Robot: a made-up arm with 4 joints.
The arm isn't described. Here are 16 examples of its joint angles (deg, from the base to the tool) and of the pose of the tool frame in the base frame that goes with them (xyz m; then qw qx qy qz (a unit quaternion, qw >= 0)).
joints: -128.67 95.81 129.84 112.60
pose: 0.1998 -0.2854 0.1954 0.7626 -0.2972 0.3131 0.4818
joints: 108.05 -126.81 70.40 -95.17
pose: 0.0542 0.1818 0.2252 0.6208 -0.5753 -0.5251 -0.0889
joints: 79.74 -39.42 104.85 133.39
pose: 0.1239 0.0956 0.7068 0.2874 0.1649 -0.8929 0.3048
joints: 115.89 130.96 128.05 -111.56
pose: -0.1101 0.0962 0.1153 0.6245 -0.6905 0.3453 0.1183
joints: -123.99 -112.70 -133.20 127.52
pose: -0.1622 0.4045 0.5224 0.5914 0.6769 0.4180 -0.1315
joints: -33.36 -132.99 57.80 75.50
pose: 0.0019 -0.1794 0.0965 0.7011 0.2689 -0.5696 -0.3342
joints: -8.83 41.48 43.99 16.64
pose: 0.1039 0.0752 0.7849 0.8362 -0.4428 0.1150 0.3023
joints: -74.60 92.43 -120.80 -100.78
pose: 0.1378 0.3865 0.1559 0.4525 -0.4948 -0.7089 -0.2190
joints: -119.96 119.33 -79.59 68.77
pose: 0.4552 0.1881 0.1965 0.5283 0.6201 -0.5269 0.2426
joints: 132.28 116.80 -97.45 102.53
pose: 0.0372 -0.4326 0.1398 0.5922 -0.1659 -0.6059 -0.5047
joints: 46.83 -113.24 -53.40 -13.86
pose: -0.1339 -0.4316 0.2035 0.4807 0.5978 0.6323 -0.1086
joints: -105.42 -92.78 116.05 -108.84
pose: -0.2347 -0.1022 0.5564 0.6081 0.4094 -0.3420 0.5879
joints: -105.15 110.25 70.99 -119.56
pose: 0.2096 -0.1938 0.3933 0.2990 0.4584 0.2676 -0.7930
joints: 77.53 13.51 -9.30 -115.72
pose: 0.0687 -0.2120 0.6725 0.5097 0.6507 0.4286 0.3648
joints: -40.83 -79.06 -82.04 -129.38
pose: -0.3958 0.1069 0.5253 0.3809 -0.5881 0.5166 0.4921
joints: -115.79 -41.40 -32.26 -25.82
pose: -0.1347 0.4256 0.4881 0.1920 0.3145 -0.4304 -0.8240
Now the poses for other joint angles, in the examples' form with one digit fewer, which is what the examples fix.
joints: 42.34 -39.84 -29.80 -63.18
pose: -0.039 -0.410 0.472 0.652 0.724 0.225 -0.018
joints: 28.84 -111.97 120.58 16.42
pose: 0.337 -0.208 0.479 0.228 0.550 -0.666 0.449
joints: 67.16 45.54 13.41 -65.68
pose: -0.043 -0.061 0.763 0.778 0.091 0.176 0.596
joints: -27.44 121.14 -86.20 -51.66
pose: -0.303 0.378 0.213 0.573 -0.566 -0.564 -0.184
